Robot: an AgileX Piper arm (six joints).
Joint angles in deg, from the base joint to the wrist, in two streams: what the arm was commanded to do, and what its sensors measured. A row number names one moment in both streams.
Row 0, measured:
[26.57 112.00 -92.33 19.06 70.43 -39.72]
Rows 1 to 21, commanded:
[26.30 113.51 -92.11 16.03 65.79 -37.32]
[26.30 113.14 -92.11 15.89 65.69 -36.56]
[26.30 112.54 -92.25 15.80 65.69 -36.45]
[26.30 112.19 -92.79 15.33 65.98 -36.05]
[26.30 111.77 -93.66 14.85 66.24 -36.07]
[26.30 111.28 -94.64 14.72 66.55 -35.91]
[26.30 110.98 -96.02 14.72 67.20 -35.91]
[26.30 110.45 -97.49 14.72 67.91 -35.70]
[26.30 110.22 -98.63 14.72 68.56 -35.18]
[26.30 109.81 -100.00 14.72 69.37 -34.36]
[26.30 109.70 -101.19 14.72 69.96 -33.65]
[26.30 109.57 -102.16 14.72 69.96 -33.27]
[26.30 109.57 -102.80 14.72 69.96 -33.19]
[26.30 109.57 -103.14 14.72 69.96 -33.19]
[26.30 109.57 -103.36 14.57 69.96 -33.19]
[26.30 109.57 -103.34 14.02 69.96 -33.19]
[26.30 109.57 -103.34 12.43 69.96 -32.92]
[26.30 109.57 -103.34 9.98 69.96 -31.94]
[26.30 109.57 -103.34 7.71 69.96 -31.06]
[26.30 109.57 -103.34 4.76 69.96 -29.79]
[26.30 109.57 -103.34 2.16 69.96 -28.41]
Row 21, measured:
[26.67 109.93 -102.83 10.90 69.49 -32.14]
